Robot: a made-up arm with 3 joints.
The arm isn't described. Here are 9 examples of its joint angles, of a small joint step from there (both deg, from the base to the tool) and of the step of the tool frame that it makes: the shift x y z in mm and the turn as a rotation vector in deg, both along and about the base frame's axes.
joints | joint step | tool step
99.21 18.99 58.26 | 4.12 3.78 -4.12 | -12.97 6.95 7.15 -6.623 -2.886 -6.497
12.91 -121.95 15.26 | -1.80 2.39 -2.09 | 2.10 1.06 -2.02 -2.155 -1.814 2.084
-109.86 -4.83 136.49 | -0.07 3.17 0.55 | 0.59 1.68 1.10 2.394 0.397 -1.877
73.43 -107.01 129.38 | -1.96 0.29 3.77 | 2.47 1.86 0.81 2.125 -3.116 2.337
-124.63 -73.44 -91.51 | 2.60 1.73 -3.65 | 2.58 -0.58 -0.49 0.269 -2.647 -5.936
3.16 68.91 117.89 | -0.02 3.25 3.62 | -1.00 1.04 0.96 -3.883 -1.622 0.597
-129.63 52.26 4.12 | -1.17 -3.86 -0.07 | -5.22 -0.46 -0.21 -1.584 -1.448 3.919
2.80 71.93 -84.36 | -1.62 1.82 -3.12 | 1.87 5.05 -1.08 2.857 -2.702 0.062
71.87 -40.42 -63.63 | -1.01 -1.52 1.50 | 1.37 -0.25 -0.60 2.240 0.188 2.395
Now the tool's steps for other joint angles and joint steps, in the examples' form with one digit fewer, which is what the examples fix.
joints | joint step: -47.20 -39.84 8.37 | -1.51 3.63 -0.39
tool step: 0.4 3.9 0.9 1.86 -2.51 -0.82
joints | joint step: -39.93 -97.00 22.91 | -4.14 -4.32 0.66
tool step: -5.8 3.7 3.0 0.44 4.46 5.87
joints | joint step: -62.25 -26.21 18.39 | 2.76 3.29 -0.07
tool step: 7.7 -3.7 -0.4 0.74 -2.32 -4.56
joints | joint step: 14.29 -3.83 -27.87 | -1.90 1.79 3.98
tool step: 5.0 2.9 -0.9 0.07 -1.07 5.42
